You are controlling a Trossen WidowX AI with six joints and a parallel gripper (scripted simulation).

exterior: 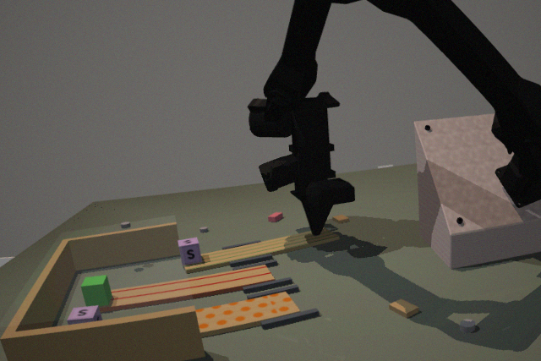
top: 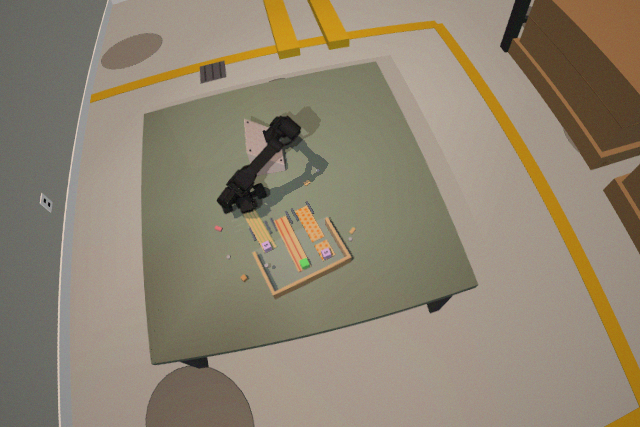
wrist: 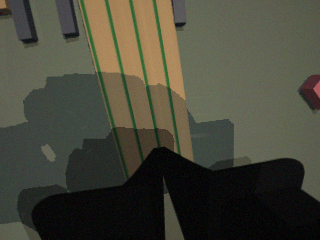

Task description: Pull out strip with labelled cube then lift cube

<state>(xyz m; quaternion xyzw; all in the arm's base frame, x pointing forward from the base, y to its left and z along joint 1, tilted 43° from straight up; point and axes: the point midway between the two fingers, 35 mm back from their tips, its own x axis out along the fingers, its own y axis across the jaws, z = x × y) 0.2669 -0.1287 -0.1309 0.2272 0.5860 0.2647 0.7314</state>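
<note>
Now: the pink block 5 cm ahead of my gripper tip and 14 cm to the right of it.
</note>
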